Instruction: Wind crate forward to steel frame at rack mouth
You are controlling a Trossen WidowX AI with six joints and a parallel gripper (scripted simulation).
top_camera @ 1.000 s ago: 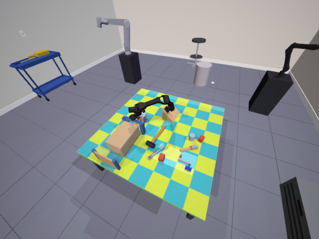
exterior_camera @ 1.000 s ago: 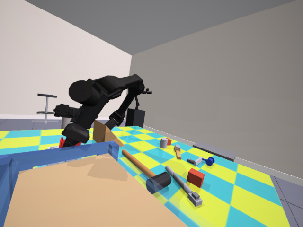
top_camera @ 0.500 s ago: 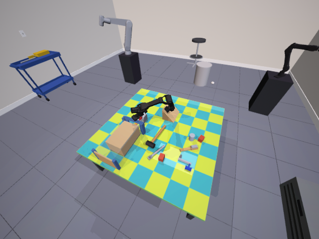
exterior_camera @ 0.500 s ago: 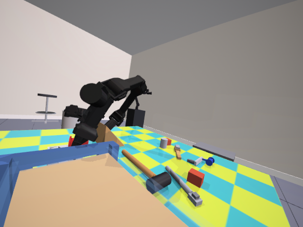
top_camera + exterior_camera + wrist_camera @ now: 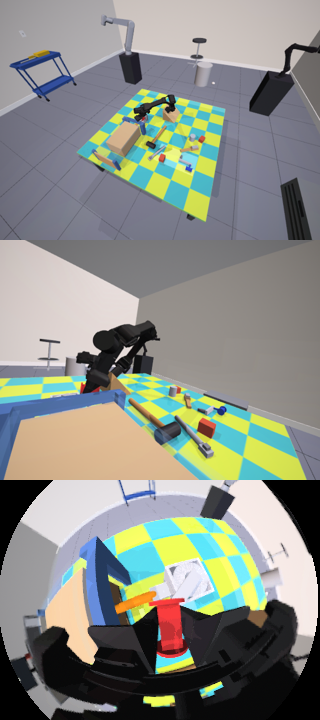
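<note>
Now: the winch handle 30 mm below my gripper tip and 30 mm behind it. From my gripper tip the other things lie so: brush (610 mm to the left, 110 mm below, 50 mm ahead); then red grip (20 mm to the left, 10 mm above); then grey winch (100 mm below, 90 mm behind, 50 mm to the right).
</note>
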